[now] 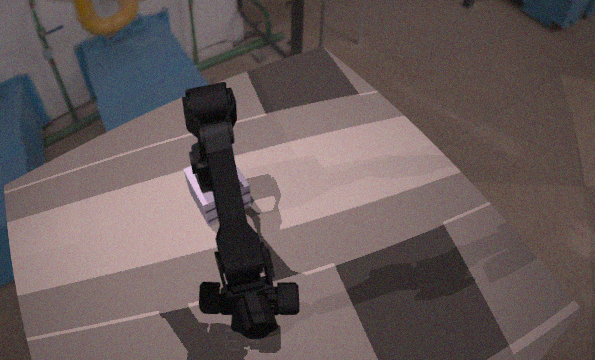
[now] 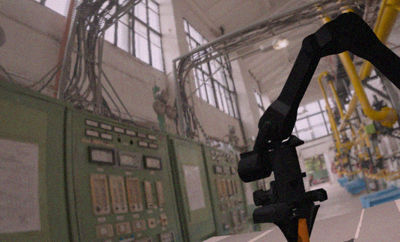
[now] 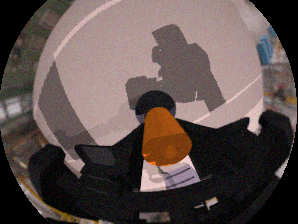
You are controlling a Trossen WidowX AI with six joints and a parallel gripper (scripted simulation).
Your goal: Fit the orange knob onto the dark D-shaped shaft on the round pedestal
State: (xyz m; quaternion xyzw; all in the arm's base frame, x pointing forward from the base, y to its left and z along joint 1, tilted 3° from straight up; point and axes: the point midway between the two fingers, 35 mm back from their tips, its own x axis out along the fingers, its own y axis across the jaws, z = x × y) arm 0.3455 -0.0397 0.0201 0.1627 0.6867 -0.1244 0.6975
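Now: gripper tip 4 cm above the round pedestal. Also, from my gripper tip: orange knob: 2 cm above.
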